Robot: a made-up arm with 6 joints.
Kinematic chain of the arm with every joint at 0, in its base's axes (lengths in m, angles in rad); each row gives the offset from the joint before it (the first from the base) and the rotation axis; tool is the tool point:
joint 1: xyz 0 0 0.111 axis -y
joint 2: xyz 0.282 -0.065 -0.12 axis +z
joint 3: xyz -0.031 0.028 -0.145 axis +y
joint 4: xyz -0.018 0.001 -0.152 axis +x
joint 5: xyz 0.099 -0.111 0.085 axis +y
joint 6: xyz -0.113 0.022 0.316 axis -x
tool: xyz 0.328 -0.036 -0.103
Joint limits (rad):
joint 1: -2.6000..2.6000
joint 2: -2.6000..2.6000
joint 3: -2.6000..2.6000
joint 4: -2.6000..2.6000
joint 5: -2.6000..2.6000
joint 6: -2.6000..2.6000
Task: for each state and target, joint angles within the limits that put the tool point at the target. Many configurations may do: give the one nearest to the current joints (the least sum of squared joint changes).
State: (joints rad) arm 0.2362 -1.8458 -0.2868 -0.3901 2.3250 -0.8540
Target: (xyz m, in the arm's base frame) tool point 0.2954 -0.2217 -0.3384
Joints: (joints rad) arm 0.3568 -1.8644 -0.4013 -0.4903 2.2746 -0.8044
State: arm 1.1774 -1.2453 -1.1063 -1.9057 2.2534 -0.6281
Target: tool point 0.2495 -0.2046 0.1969
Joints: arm 1.2492 -1.0945 -1.0101 -1.7861 2.2902 -0.6803
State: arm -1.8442 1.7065 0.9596 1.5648 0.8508 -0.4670
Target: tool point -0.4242 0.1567 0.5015
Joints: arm -2.5408 1.9537 0.2682 1.6762 1.1455 -0.6120
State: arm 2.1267 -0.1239 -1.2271 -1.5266 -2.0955 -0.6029
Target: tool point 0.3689 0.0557 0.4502
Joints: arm 1.9749 0.0655 -0.9991 -1.3196 -2.2506 -0.4578
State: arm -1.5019 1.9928 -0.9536 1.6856 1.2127 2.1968
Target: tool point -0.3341 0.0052 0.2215
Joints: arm -1.0812 2.4983 -0.6075 1.7617 1.7859 2.1034
